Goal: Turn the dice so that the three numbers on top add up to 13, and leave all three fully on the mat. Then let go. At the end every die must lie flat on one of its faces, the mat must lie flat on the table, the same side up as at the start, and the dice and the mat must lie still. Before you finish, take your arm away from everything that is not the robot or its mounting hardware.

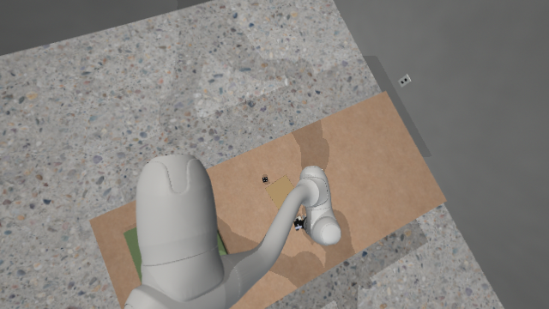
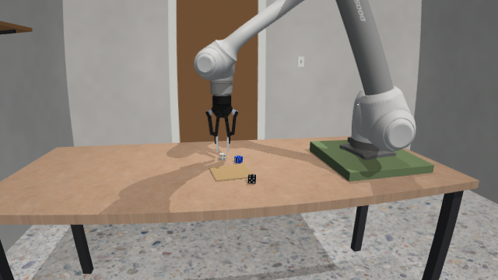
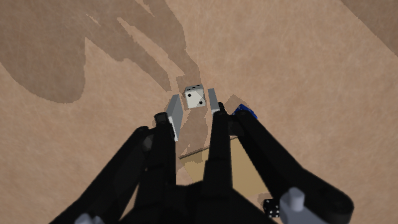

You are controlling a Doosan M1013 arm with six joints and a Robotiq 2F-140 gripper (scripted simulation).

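The white die is 50 mm below my hand. The rest, counted from my hand: blue die: 50 mm behind, 60 mm to the left, 50 mm below; tan mat: 10 mm ahead, 170 mm to the left, 60 mm below; black die: 30 mm behind, 280 mm to the left, 50 mm below.
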